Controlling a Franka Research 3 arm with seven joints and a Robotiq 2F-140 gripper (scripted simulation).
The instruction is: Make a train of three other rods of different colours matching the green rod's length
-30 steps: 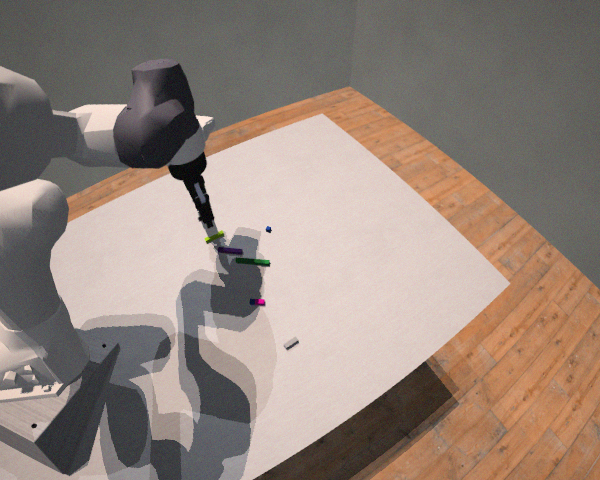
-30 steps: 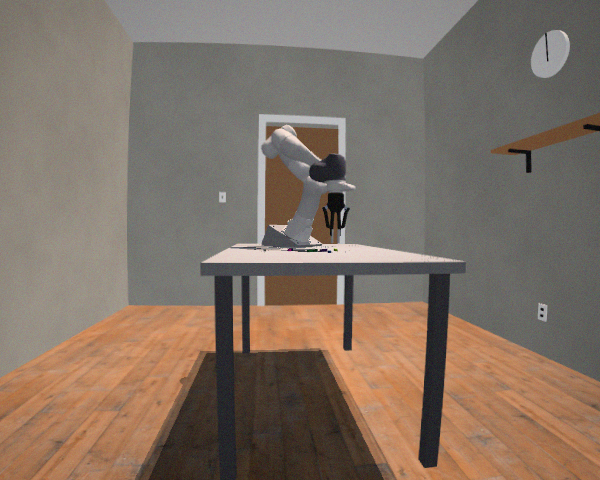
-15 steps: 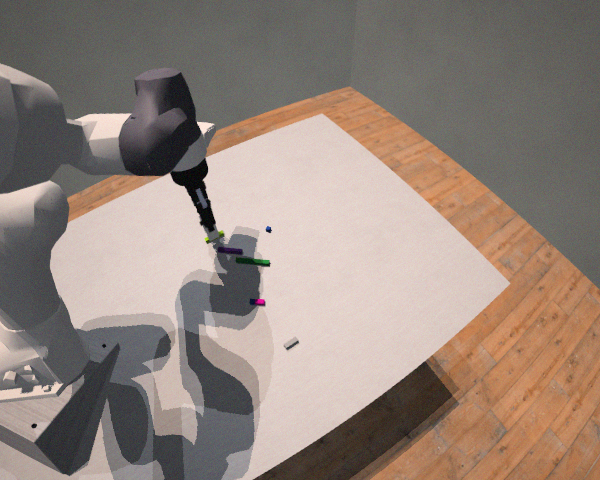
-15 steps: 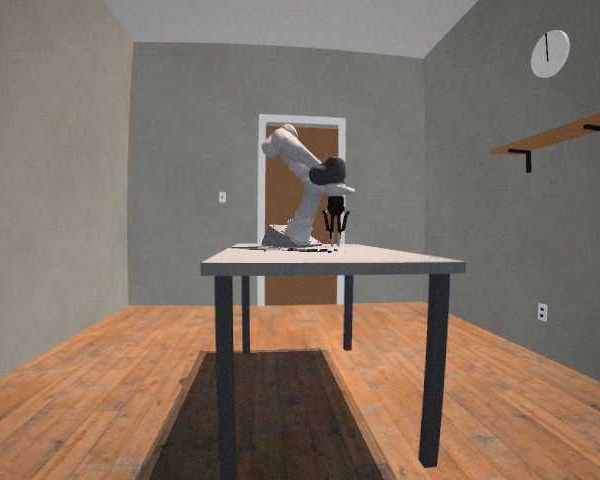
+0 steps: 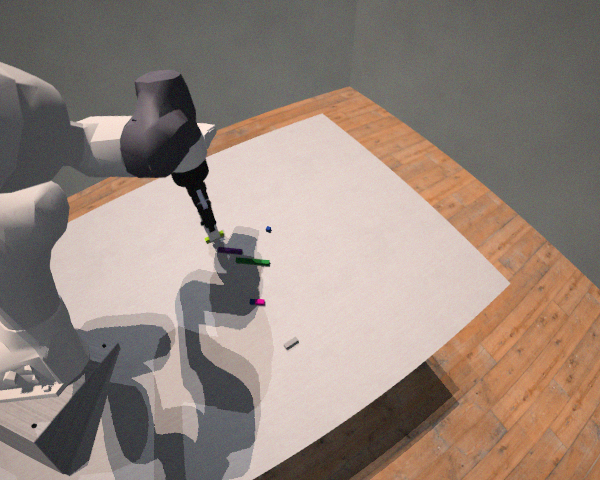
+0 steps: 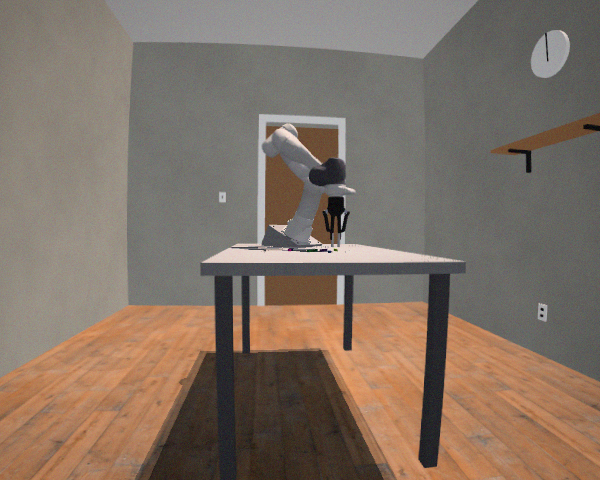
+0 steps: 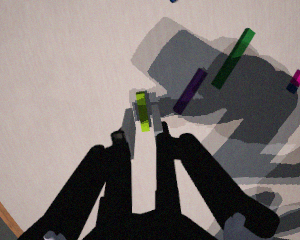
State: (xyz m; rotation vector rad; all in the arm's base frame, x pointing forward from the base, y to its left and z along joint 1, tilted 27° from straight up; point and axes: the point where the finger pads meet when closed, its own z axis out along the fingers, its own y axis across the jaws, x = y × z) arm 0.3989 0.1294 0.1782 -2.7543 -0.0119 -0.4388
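Right now the lime rod is 5 cm below my hand. The rest, counted from my hand: magenta rod 21 cm to the right, 5 cm below, 4 cm ahead; green rod 11 cm to the right, 6 cm ahead, 5 cm below; purple rod 6 cm to the right, 5 cm below, 2 cm ahead.
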